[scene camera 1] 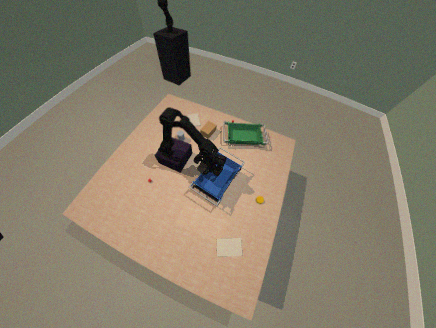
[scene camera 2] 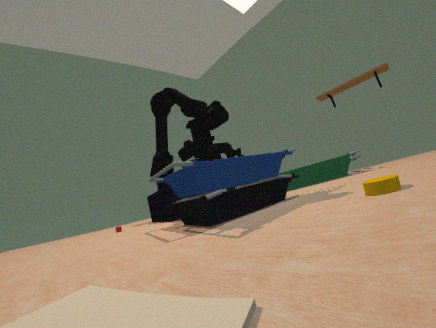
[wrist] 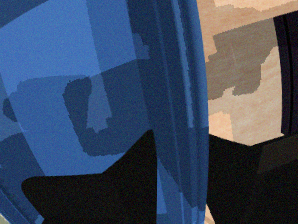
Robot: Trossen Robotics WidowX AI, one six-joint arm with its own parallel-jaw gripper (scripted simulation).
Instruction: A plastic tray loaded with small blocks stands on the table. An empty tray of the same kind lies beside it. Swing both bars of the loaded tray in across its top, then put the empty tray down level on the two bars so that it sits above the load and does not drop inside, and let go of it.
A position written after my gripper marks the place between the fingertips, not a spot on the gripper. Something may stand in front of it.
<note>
I see my gripper (wrist: 165, 133) and a blue tray (scene camera 2: 194, 178).
The blue tray also shows in scene camera 1 (scene camera 1: 215, 185) and in the wrist view (wrist: 87, 87).
</note>
